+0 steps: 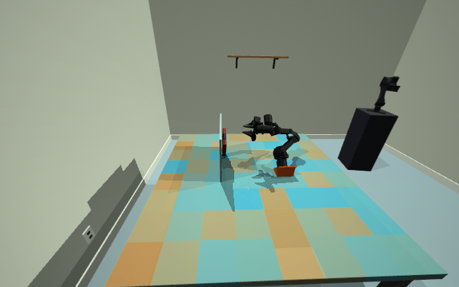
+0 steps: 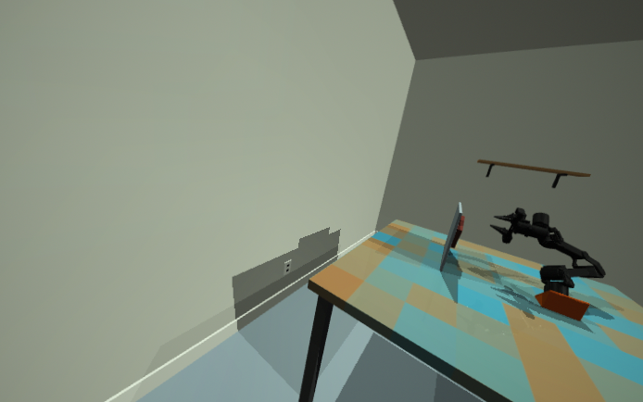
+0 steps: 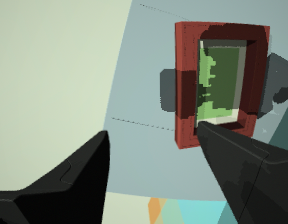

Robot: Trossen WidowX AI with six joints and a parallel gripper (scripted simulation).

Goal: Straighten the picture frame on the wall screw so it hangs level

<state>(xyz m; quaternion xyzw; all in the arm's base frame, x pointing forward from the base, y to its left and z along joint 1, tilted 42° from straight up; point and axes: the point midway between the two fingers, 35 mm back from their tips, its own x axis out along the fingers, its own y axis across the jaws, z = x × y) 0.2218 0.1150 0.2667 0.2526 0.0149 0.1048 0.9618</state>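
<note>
Right now my gripper tip is 140 mm short of the picture frame and 110 mm above it. The rest, counted from my gripper tip: wall panel 150 mm ahead, 10 mm to the left, 120 mm below.
</note>
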